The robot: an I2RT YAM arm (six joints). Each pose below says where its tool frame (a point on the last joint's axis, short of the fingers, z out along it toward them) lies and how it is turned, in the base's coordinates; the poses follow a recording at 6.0 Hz.
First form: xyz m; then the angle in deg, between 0 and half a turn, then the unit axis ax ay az.
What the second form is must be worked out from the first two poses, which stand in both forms.
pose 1, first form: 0.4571, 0.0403, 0.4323, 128.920, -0.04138, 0.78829, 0.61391
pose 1, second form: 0.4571, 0.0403, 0.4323, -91.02, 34.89, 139.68
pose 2, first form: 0.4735, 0.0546, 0.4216, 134.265, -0.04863, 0.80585, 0.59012
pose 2, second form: 0.4735, 0.0546, 0.4216, -97.22, 31.89, 144.82
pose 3, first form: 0.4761, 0.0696, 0.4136, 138.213, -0.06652, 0.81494, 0.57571
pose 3, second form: 0.4761, 0.0696, 0.4136, -100.95, 28.44, 147.05
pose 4, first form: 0.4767, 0.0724, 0.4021, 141.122, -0.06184, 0.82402, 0.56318
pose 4, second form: 0.4767, 0.0724, 0.4021, -103.93, 27.08, 150.08
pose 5, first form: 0.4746, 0.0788, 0.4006, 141.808, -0.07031, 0.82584, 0.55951
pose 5, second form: 0.4746, 0.0788, 0.4006, -104.64, 26.13, 149.95
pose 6, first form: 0.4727, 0.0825, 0.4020, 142.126, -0.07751, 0.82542, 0.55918
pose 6, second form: 0.4727, 0.0825, 0.4020, -104.74, 25.42, 149.55
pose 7, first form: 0.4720, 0.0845, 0.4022, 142.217, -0.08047, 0.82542, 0.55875
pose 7, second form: 0.4720, 0.0845, 0.4022, -104.81, 25.16, 149.36
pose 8, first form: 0.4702, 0.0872, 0.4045, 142.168, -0.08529, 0.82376, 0.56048
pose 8, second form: 0.4702, 0.0872, 0.4045, -104.52, 24.82, 148.85
